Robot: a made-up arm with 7 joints.
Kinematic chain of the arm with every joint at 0, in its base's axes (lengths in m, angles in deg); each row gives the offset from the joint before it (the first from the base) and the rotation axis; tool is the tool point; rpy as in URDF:
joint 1: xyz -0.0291 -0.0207 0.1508 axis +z
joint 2: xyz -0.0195 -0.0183 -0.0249 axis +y
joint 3: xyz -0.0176 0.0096 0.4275 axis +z
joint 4: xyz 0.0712 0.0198 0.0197 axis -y
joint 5: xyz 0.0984 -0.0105 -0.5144 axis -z
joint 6: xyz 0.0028 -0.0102 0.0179 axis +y
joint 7: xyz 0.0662 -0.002 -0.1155 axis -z
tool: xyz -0.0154 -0.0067 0.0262 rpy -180 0 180
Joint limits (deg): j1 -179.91..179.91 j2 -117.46..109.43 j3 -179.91..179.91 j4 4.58..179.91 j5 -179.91..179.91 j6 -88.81..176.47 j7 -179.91..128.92
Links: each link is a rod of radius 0.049 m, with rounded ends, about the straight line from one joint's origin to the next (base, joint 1, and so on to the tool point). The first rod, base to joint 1, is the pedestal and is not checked.
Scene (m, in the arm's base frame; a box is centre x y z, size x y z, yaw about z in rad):
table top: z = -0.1
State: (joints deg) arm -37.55 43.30 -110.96 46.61 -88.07 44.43 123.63
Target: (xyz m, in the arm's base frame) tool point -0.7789 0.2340 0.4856
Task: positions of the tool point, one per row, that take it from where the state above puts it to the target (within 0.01 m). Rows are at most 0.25 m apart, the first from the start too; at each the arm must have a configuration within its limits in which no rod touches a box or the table.
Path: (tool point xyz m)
1: -0.5549 -0.3082 0.4401
2: -0.6554 -0.1710 0.5021
3: -0.7364 0.0169 0.5201
4: -0.7789 0.2341 0.4856

